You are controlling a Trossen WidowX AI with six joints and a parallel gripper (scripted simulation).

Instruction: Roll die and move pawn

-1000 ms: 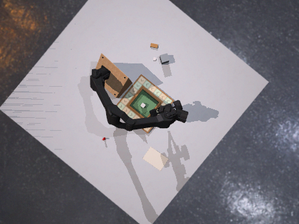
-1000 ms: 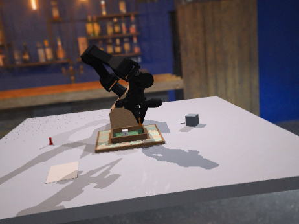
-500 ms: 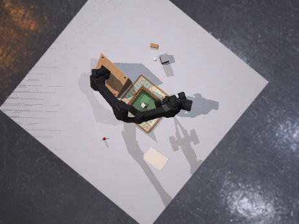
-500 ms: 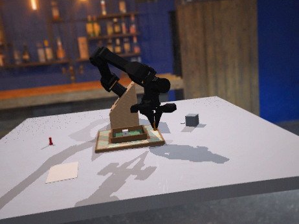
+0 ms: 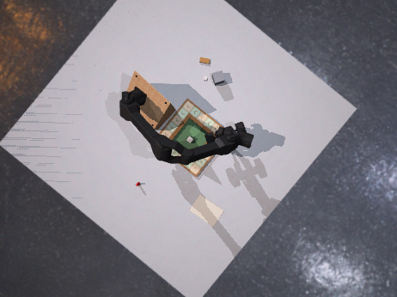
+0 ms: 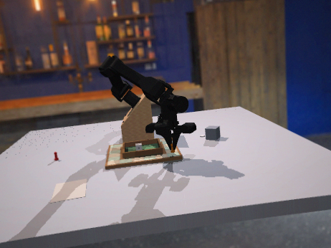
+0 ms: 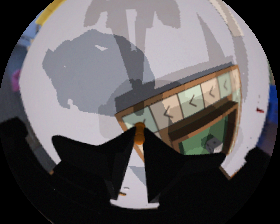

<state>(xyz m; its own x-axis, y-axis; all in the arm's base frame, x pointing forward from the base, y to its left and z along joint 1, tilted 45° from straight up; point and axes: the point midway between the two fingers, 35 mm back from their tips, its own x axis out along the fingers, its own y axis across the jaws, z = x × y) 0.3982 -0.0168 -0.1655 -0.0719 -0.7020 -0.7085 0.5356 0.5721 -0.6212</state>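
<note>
My gripper tip is now 1 cm below the orange pawn. The rest, counted from my gripper tip: cream card: 36 cm to the right, 17 cm ahead, 3 cm below; white die: 12 cm to the right, 12 cm behind, 1 cm below; green dice tray: 12 cm behind, 11 cm to the right, 2 cm below.
</note>
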